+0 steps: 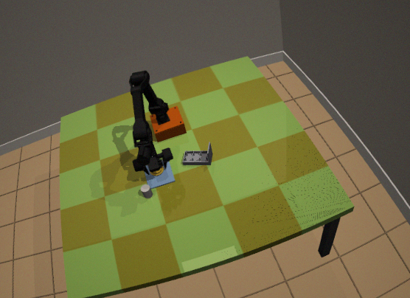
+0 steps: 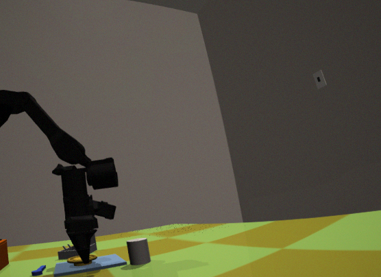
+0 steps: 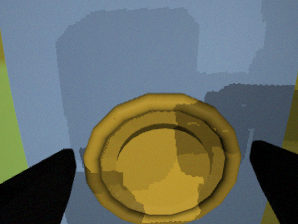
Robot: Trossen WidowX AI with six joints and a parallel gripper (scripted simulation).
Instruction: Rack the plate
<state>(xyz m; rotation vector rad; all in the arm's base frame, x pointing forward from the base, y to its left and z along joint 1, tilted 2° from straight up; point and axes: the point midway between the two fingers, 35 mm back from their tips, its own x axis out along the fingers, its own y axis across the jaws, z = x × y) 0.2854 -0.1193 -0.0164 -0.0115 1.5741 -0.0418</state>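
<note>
Now: gripper tip right at the yellow plate. From my gripper tip the other things lie so: grey cup: 110 mm ahead, 80 mm to the right, 10 mm above; blue spoon: 100 mm behind, 10 mm to the left, 10 mm below; light blue mat: 10 mm ahead, 10 mm below.
</note>
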